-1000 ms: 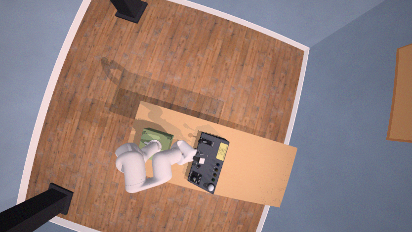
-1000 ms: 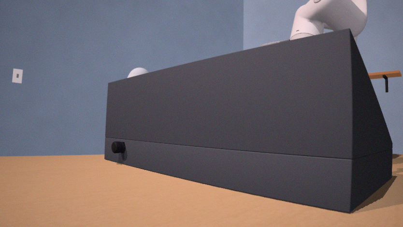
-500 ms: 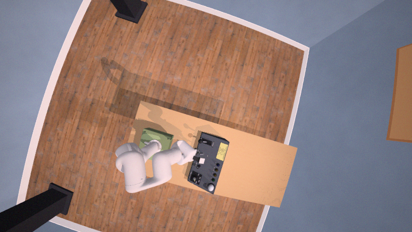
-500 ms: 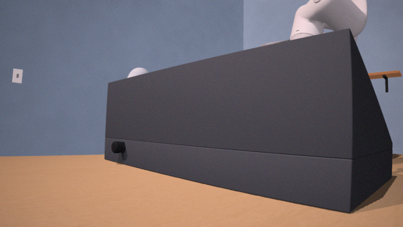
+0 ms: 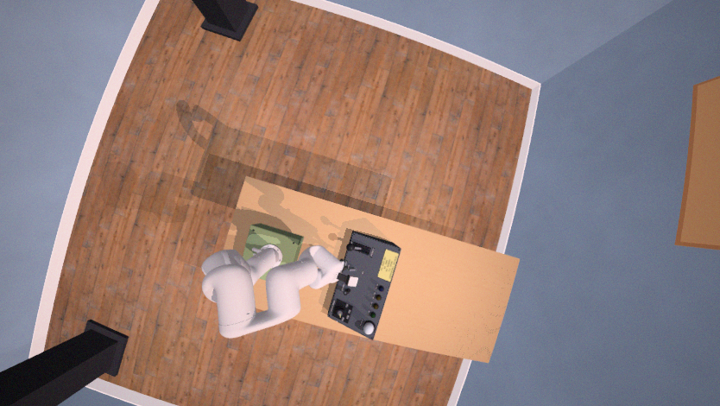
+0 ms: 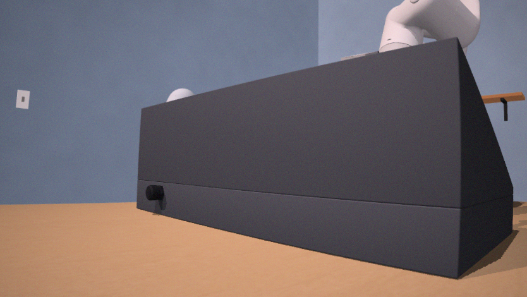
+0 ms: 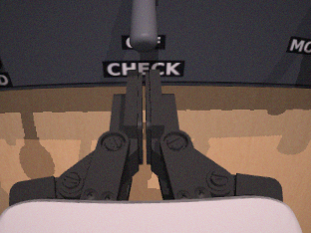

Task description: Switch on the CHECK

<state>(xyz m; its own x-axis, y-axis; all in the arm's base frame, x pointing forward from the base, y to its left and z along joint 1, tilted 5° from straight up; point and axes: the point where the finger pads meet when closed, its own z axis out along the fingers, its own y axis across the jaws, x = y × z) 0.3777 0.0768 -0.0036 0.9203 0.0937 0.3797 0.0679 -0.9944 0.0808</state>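
Now: hand 6 cm short of the check toggle and 1 cm above it. The rest, counted from my hand: dark grey console (10 cm ahead, 6 cm to the right, 3 cm below); mode knob (7 cm ahead, 12 cm to the right); black lever (3 cm ahead, 12 cm to the left).
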